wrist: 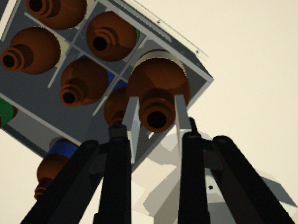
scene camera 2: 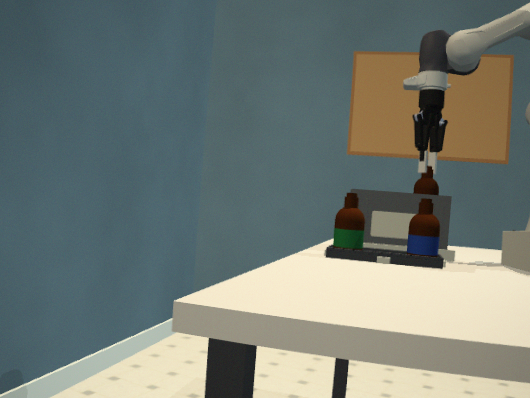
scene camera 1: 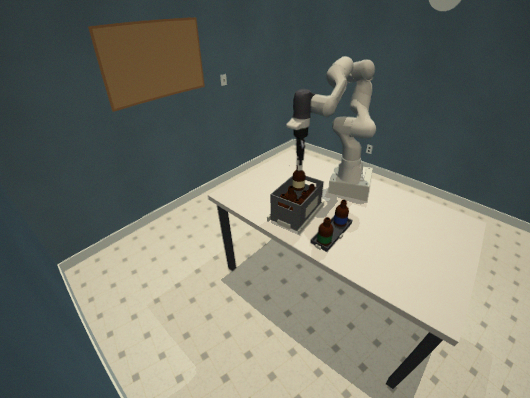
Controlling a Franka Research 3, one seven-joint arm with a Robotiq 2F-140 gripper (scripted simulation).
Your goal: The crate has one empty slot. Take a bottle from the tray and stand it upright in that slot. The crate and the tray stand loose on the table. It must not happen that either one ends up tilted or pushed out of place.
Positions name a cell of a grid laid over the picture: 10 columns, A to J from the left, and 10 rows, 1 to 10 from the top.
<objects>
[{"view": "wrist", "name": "my gripper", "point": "F5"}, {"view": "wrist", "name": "grey crate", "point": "B5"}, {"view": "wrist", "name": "dark tray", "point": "B7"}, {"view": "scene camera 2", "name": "my gripper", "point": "I5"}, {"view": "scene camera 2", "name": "grey crate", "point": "H6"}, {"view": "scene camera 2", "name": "dark tray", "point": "G7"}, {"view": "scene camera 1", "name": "grey crate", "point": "F6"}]
</objects>
